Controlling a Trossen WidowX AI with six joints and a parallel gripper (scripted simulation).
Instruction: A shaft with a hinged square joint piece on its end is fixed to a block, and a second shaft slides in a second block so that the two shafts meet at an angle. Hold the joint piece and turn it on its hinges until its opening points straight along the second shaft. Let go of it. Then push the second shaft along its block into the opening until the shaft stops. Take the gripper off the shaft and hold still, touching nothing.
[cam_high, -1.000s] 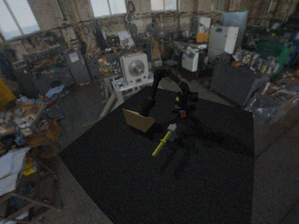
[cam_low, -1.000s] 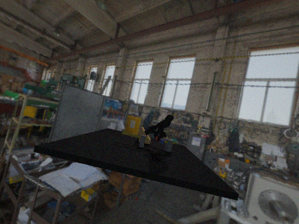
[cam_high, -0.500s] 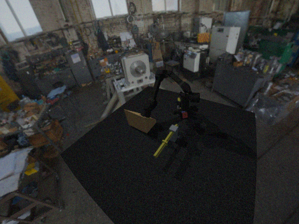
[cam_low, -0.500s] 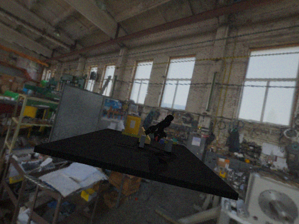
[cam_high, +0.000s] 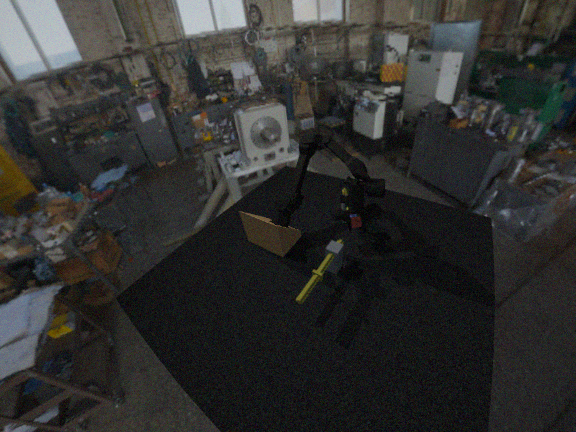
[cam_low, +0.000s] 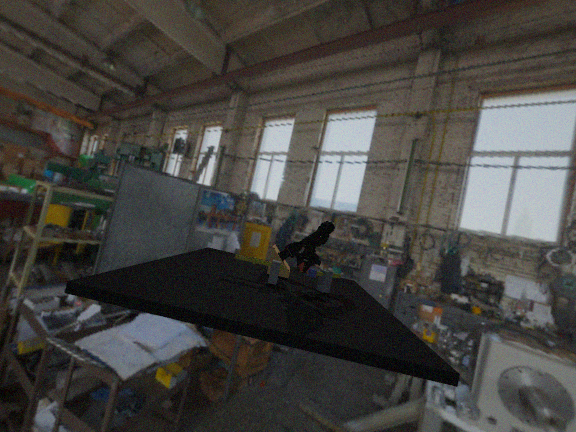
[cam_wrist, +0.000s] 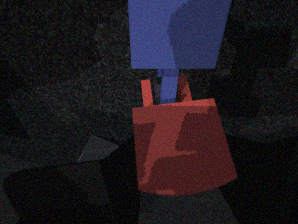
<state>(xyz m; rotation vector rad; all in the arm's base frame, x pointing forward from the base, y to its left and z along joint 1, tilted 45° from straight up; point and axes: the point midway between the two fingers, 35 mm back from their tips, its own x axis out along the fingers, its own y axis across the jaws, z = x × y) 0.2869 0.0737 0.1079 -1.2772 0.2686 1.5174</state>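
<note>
My gripper tip is 3 cm below the red square joint piece, 2 cm to the right of it and 1 cm past it.
</note>
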